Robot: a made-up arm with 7 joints. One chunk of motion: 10 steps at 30 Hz.
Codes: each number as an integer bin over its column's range. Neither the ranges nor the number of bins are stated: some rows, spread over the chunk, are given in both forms.
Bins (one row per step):
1: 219 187 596 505 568 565 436
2: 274 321 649 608 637 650 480
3: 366 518 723 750 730 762 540
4: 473 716 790 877 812 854 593
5: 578 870 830 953 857 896 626
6: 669 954 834 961 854 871 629
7: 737 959 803 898 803 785 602
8: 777 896 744 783 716 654 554
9: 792 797 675 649 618 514 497
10: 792 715 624 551 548 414 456
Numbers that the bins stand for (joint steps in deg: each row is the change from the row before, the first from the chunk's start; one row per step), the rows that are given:
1: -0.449 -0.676 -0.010 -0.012 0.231 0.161 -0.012
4: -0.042 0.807 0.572 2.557 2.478 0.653 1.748
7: 0.380 1.488 0.611 2.702 2.395 0.536 1.849
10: 0.468 0.804 0.074 0.306 0.047 -0.095 0.212
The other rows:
2: -0.361 -0.300 0.149 0.699 0.866 0.306 0.481
3: -0.214 0.252 0.371 1.680 1.723 0.497 1.154
5: 0.126 1.238 0.692 3.082 2.892 0.725 2.118
6: 0.271 1.474 0.705 3.138 2.865 0.682 2.152
8: 0.444 1.311 0.434 1.908 1.594 0.313 1.311
9: 0.468 1.034 0.227 0.983 0.691 0.075 0.672

